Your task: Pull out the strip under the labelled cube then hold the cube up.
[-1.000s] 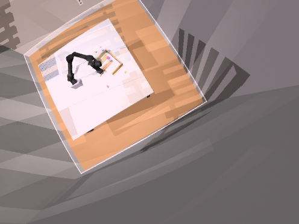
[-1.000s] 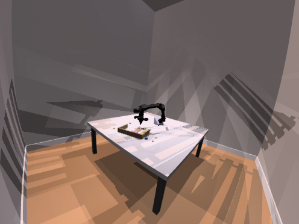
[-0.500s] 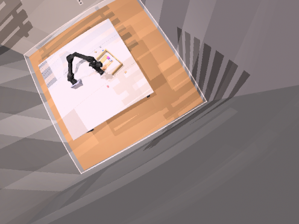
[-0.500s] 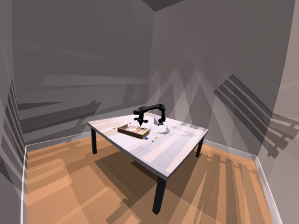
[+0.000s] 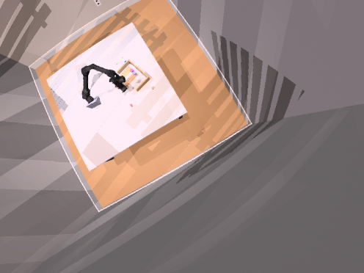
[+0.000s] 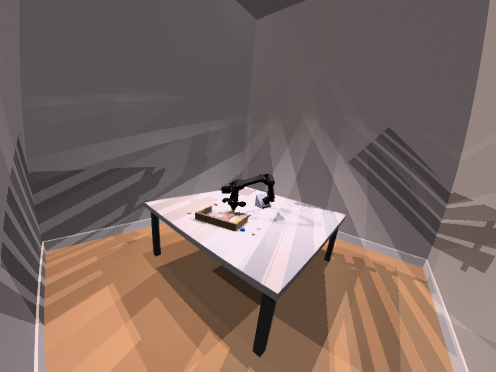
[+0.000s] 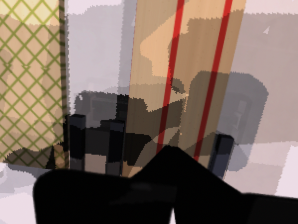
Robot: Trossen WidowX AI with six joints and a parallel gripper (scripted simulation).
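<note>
Now: gripper tip 70 mm short of the green cross-hatched strip and 120 mm to the right of it.
</note>
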